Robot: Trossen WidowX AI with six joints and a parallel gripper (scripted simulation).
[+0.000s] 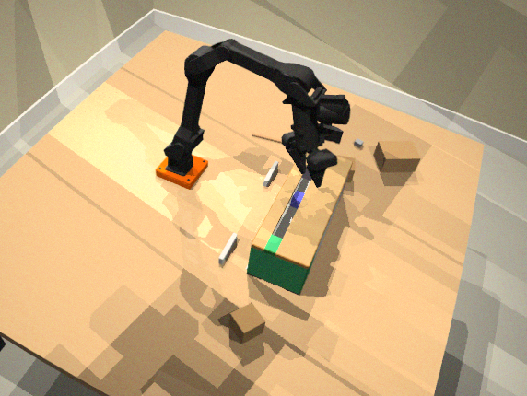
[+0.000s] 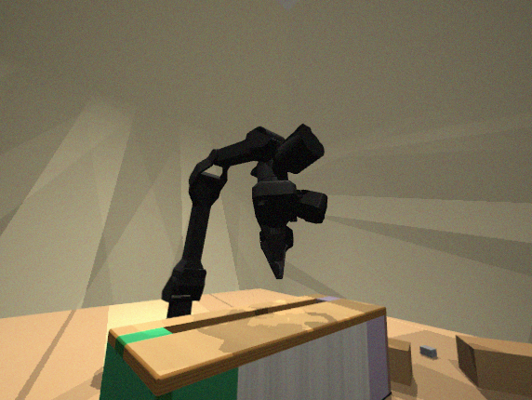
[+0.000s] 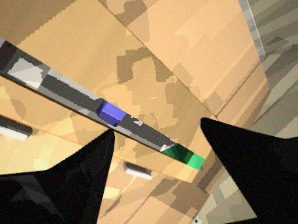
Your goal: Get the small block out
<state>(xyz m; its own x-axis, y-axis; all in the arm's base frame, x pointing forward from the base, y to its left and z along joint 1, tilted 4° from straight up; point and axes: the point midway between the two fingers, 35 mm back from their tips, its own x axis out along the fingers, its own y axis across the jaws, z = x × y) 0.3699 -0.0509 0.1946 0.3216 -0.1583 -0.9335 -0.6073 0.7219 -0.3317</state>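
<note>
The blue block is 100 mm below my gripper tip, 20 mm to the left of it and 20 mm behind it. From my gripper tip the other things lie so: box: 130 mm below, 30 mm behind; tan cube: 340 mm to the right, 160 mm below, 20 mm behind; wooden stick: 300 mm to the left, 190 mm below, 160 mm behind.
</note>
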